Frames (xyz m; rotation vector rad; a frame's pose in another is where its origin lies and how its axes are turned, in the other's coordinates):
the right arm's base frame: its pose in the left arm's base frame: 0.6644 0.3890 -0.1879 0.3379 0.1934 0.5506
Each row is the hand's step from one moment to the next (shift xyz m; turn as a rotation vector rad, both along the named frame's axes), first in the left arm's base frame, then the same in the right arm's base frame.
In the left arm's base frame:
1: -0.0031 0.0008 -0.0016 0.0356 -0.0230 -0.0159
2: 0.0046 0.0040 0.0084 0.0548 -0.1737 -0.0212
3: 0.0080 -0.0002 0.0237 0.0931 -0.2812 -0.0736
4: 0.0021 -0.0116 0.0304 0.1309 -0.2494 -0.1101
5: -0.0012 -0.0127 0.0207 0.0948 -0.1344 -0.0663
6: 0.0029 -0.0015 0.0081 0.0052 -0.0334 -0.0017
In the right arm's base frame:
1: -0.0020 0.0015 -0.0025 0.0187 -0.0412 0.0008
2: 0.0053 0.0041 0.0080 -0.0463 -0.1727 0.0405
3: 0.0045 0.0046 0.0242 -0.0678 -0.2960 0.0303
4: -0.0072 0.0008 0.0318 -0.0157 -0.3020 -0.0017
5: -0.0097 -0.0020 0.0222 0.0124 -0.1769 -0.0008
6: 0.0009 0.0004 0.0087 -0.0136 -0.0298 0.0086

